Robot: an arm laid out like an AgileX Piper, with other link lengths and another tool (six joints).
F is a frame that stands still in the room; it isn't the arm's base.
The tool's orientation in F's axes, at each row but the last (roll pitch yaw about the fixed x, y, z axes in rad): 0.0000, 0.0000, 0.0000; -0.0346, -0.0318, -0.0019; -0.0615, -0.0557, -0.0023; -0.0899, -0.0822, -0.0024; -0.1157, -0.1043, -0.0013; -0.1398, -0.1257, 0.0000; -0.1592, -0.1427, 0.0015; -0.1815, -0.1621, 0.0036; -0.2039, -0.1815, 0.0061; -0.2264, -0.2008, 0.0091
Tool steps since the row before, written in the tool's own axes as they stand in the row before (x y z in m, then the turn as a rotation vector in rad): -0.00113, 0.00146, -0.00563, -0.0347, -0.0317, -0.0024; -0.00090, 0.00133, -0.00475, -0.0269, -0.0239, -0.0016; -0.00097, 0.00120, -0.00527, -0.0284, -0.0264, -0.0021; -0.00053, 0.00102, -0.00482, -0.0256, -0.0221, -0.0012; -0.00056, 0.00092, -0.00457, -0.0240, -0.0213, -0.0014; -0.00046, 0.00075, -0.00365, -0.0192, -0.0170, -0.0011; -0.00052, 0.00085, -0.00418, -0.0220, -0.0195, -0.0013; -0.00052, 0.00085, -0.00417, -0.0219, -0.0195, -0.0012; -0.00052, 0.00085, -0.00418, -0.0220, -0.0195, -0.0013; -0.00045, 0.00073, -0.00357, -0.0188, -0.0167, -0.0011
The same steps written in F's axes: -0.00113, 0.00146, -0.00563, -0.0347, -0.0317, -0.0024; -0.00074, 0.00117, -0.00482, -0.0269, -0.0239, -0.0016; -0.00067, 0.00088, -0.00538, -0.0284, -0.0264, -0.0021; -0.00013, 0.00058, -0.00492, -0.0256, -0.0221, -0.0013; -0.00007, 0.00039, -0.00468, -0.0240, -0.0213, -0.0014; 0.00001, 0.00023, -0.00375, -0.0192, -0.0170, -0.0011; 0.00009, 0.00018, -0.00429, -0.0220, -0.0195, -0.0013; 0.00017, 0.00008, -0.00428, -0.0219, -0.0195, -0.0012; 0.00026, -0.00001, -0.00429, -0.0220, -0.0195, -0.0013; 0.00029, -0.00009, -0.00366, -0.0188, -0.0167, -0.0011
